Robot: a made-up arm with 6 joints.
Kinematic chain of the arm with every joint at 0, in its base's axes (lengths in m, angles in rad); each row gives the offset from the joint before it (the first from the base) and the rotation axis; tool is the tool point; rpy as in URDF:
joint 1: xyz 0 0 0.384 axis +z
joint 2: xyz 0 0 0 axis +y
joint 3: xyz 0.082 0 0.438 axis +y
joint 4: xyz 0.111 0 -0.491 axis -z
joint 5: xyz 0 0 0 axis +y
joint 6: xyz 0.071 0 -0.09 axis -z
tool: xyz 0 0 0 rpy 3.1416 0 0
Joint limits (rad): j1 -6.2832..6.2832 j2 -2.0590..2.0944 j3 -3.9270..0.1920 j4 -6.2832..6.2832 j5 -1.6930..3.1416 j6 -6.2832..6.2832
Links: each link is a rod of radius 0.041 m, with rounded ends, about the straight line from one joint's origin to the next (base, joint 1, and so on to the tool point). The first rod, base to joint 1, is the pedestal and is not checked.
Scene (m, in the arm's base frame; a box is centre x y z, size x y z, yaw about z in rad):
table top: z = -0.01
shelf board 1: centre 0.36 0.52 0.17 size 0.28 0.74 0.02 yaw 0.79
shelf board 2: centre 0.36 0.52 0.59 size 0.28 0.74 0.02 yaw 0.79
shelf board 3: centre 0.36 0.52 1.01 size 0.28 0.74 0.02 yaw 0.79
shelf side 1: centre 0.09 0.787 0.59 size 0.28 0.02 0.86 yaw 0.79
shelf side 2: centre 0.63 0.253 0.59 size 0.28 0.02 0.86 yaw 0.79
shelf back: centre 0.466 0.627 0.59 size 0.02 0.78 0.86 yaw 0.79
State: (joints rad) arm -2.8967 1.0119 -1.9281 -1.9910 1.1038 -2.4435
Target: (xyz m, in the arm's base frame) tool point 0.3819 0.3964 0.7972
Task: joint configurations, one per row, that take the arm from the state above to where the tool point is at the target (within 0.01 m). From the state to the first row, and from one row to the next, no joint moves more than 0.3 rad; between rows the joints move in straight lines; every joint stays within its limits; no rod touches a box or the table.
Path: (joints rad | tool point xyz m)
1: -3.1767 0.7138 -1.8005 -1.9364 1.1957 -2.6643 | -0.9298 0.0866 0.5033
2: -3.4566 0.4158 -1.6728 -1.8817 1.2875 -2.8852 | -0.7869 0.3231 0.6961
3: -3.7366 0.1177 -1.5452 -1.8271 1.3794 -3.1060 | -0.5584 0.4654 0.8555
4: -4.0165 -0.1804 -1.4175 -1.7724 1.4713 -3.3268 | -0.3027 0.4885 0.9725
5: -4.2733 -0.1906 -1.3463 -1.7579 1.5175 -3.1501 | -0.1650 0.5503 0.9373
6: -4.5302 -0.2008 -1.2750 -1.7434 1.5638 -2.9735 | -0.0157 0.5717 0.9020
7: -4.7870 -0.2111 -1.2037 -1.7289 1.6101 -2.7968 | 0.1330 0.5512 0.8668
8: -5.0438 -0.2213 -1.1324 -1.7144 1.6564 -2.6202 | 0.2691 0.4909 0.8318
9: -5.3007 -0.2315 -1.0612 -1.6999 1.7027 -2.4435 | 0.3819 0.3964 0.7972

